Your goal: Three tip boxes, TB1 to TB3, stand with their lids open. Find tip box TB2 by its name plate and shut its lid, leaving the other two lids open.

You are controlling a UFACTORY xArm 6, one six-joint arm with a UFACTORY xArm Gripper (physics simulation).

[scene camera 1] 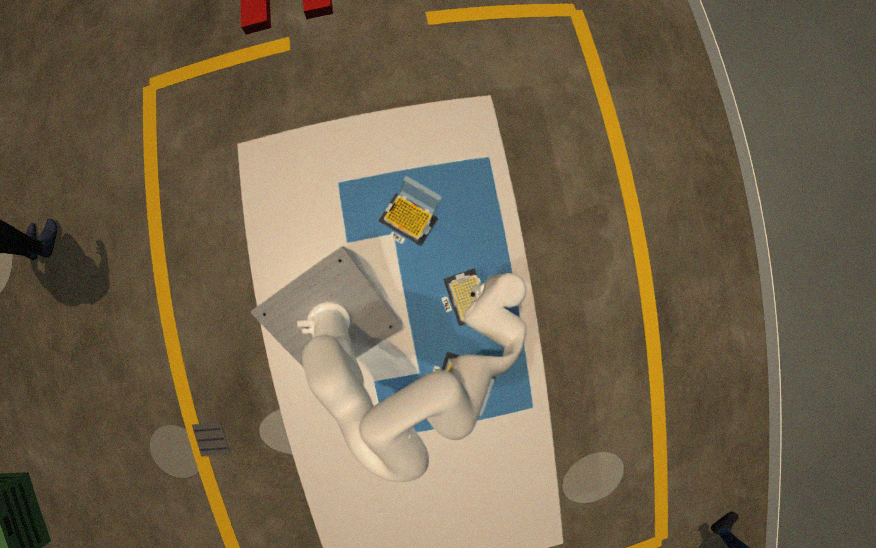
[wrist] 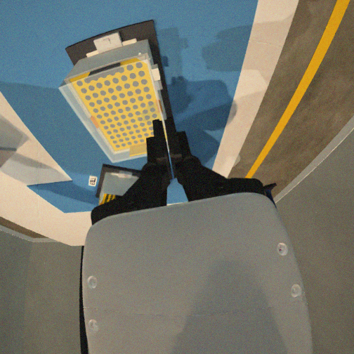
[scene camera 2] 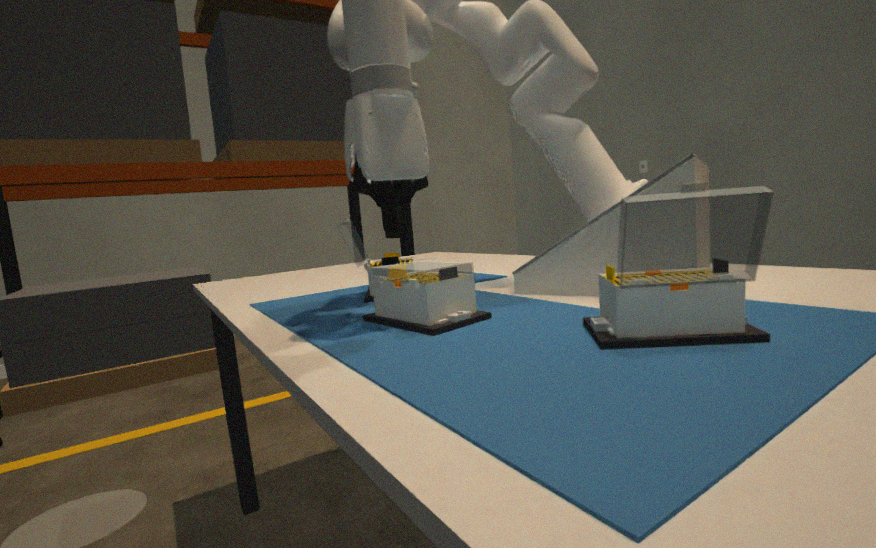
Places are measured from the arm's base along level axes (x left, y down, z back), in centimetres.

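Where they show: gripper, fingertip midpoint: (scene camera 2: 397,237); arm's base at its link origin: (scene camera 1: 328,320) (scene camera 2: 616,215).
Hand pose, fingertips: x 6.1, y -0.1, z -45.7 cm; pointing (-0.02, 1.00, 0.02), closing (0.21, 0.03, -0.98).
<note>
Each offset is from my fingertips to the centre of the thing. "spot": to the spot under its first point. Level surfaces: height alone.
The middle tip box {dx -2.9, dy +8.0, dz +5.1 cm} (scene camera 1: 463,297) (scene camera 2: 423,301) (wrist: 119,107) has a blurred name plate {spot: dx -4.3, dy +11.7, dz +10.5 cm} (scene camera 1: 446,304) that seems to read TB2. Its clear lid {spot: dx -0.5, dy +4.2, dz +4.2 cm} (scene camera 2: 428,265) (wrist: 81,112) lies down over the yellow tip rack; whether it is fully seated I cannot tell. My gripper (scene camera 2: 392,231) (wrist: 164,131) is shut and empty, a little above this box by its hinge side; the arm hides it in scene camera 1. Another tip box {dx +22.1, dy +8.6, dz +21.3 cm} (scene camera 1: 408,218) (scene camera 2: 675,308) has its lid {spot: dx +29.0, dy +1.4, dz +16.3 cm} (scene camera 1: 421,193) (scene camera 2: 697,229) standing open. The third box {spot: dx -22.1, dy +6.2, dz +10.9 cm} (scene camera 1: 450,363) (wrist: 118,182) is partly hidden, its lid {dx -31.0, dy +1.4, dz +3.1 cm} (scene camera 1: 487,395) (scene camera 2: 353,242) open.
The boxes stand on a blue mat {dy +11.9 cm} (scene camera 1: 452,187) (scene camera 2: 549,400) on the pale table {dy +12.2 cm} (scene camera 1: 290,174). The arm's slanted grey base (scene camera 1: 368,303) (scene camera 2: 568,258) stands beside the mat. The arm reaches over the third box. Racking (scene camera 2: 174,174) stands behind the table.
</note>
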